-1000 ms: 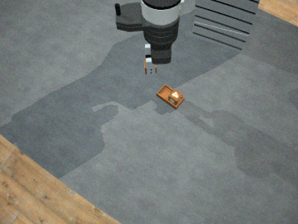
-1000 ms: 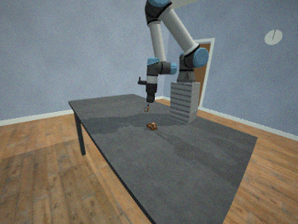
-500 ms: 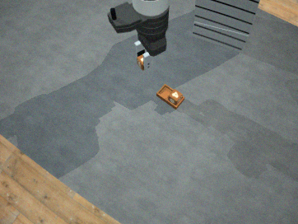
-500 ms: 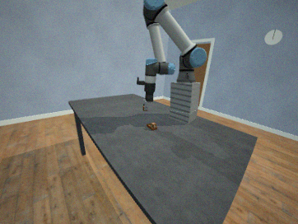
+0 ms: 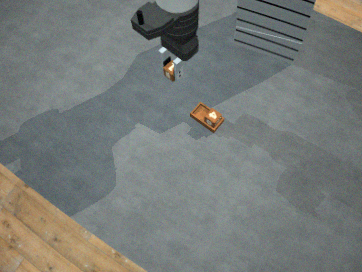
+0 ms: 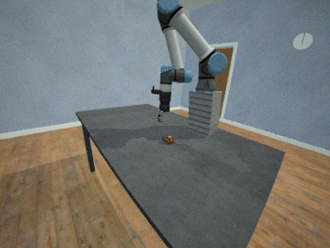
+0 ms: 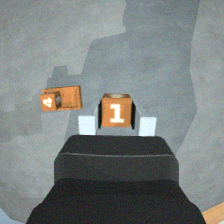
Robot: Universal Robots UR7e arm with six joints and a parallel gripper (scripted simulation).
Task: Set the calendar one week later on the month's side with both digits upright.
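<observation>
Now: hand 120 mm above the tray, 100 mm to the right of it and 10 mm past it. From my hand the other things lie so: cube 10 mm below.
</observation>
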